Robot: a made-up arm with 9 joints. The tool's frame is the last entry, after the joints.
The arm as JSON. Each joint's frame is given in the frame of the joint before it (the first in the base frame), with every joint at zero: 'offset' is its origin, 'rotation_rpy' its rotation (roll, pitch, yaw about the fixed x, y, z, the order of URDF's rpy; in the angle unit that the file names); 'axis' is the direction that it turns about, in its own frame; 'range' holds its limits. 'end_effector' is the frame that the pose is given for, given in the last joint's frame.
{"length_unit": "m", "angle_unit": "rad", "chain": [
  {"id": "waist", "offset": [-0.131, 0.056, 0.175], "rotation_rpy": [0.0, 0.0, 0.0], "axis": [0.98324, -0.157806, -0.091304], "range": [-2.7, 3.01]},
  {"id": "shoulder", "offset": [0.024, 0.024, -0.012], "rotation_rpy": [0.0, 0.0, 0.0], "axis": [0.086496, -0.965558, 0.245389], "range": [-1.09, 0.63]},
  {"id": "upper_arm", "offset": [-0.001, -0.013, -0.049], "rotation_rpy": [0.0, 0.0, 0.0], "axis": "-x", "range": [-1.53, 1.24]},
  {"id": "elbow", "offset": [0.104, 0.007, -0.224], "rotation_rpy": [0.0, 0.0, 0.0], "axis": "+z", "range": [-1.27, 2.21]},
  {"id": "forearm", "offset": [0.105, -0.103, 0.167], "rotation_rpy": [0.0, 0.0, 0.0], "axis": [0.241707, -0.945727, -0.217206], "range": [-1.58, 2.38]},
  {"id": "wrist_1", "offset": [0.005, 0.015, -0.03], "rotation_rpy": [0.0, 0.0, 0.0], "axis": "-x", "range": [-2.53, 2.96]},
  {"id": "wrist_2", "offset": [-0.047, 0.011, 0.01], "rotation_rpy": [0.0, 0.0, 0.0], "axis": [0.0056, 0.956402, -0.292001], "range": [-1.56, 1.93]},
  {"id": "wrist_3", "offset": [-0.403, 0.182, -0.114], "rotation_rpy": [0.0, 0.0, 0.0], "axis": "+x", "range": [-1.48, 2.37]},
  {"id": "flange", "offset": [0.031, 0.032, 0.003], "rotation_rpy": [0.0, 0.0, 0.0], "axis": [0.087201, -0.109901, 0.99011], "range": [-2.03, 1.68]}
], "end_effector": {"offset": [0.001, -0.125, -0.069], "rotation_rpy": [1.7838, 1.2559, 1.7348]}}
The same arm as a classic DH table. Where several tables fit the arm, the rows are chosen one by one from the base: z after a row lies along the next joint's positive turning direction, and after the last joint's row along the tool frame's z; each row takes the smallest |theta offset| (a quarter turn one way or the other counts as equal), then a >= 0, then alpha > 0; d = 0 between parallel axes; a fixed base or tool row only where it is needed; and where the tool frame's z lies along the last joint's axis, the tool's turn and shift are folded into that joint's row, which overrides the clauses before.
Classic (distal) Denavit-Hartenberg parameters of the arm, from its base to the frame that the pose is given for. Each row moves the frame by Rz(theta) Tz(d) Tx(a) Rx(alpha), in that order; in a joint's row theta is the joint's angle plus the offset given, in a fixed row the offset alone. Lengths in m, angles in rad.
base (fixed): theta0 1.4117; d 0.1623; a 0.0345; alpha 1.6622
waist: theta0 1.2948; d -0.1115; a -0.0023; alpha -1.3541
shoulder: theta0 0.1308; d -0.0294; a -0.0507; alpha -1.6574
upper_arm: theta0 1.3219; d -0.103; a 0.007; alpha 1.5708
elbow: theta0 -1.3206; d -0.029; a 0.0762; alpha 1.7897
forearm: theta0 -1.5153; d 0.1207; a 0.0326; alpha 1.8149
wrist_1: theta0 0.5221; d 0.0401; a -0.0128; alpha 1.5764
wrist_2: theta0 0; d 0.215; a 0.0559; alpha 1.5652
wrist_3: theta0 -1.1639; d -0.3731; a -0.0321; alpha 1.4835
flange: theta0 -0.0457; d -0.0554; a 0.1314; alpha -1.5444
tool (fixed): theta0 1.7723; d 0.0118; a 0; alpha 0
Joint limits (rad, base to tool): -2.7..3.01 -1.09..0.63 -1.53..1.24 -1.27..2.21 -1.58..2.38 -2.53..2.96 -1.56..1.93 -1.48..2.37 -2.03..1.68

